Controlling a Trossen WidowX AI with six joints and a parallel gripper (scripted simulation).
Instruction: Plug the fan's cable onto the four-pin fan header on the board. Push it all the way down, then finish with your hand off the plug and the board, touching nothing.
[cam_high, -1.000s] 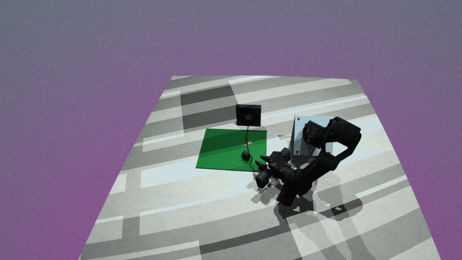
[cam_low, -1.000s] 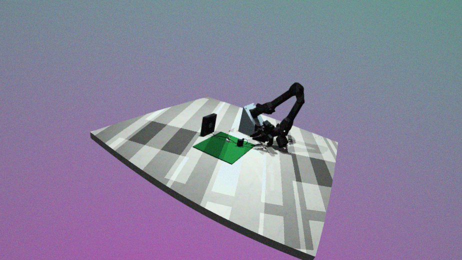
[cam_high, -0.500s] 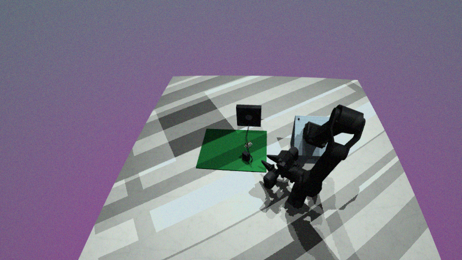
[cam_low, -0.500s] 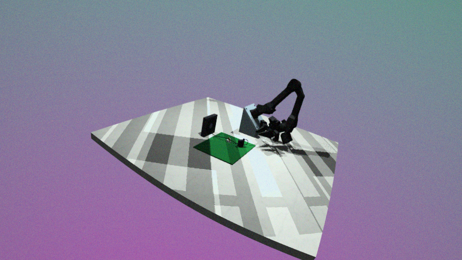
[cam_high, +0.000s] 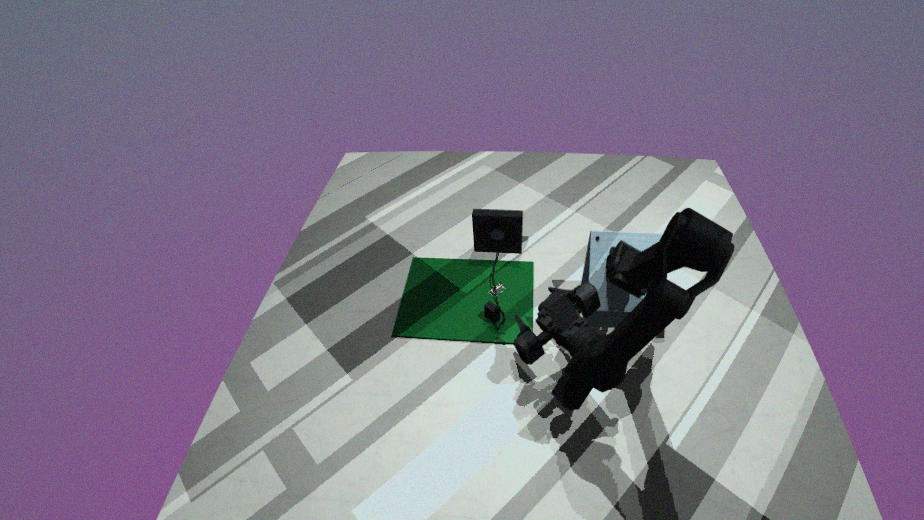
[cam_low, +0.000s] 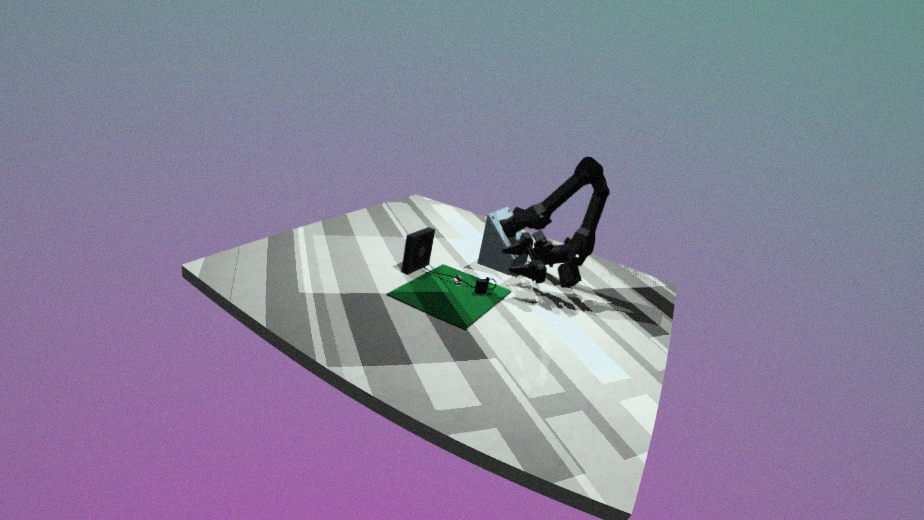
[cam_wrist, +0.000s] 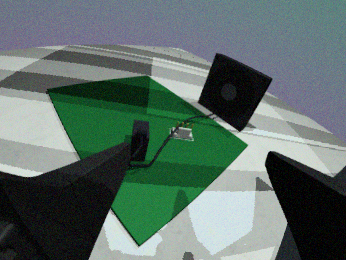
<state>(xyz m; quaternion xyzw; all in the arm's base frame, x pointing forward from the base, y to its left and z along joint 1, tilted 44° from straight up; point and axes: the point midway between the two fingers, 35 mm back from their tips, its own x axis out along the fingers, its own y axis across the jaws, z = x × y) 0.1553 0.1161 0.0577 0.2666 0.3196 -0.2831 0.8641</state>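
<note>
My gripper tip is 80 mm short of the black plug, 20 mm to the left of it and 70 mm above it. Round my gripper tip: green board 150 mm ahead, 70 mm to the right, 110 mm below; black square fan 110 mm ahead, 230 mm to the right, 30 mm below; pale header 90 mm ahead, 100 mm to the right, 90 mm below.
</note>
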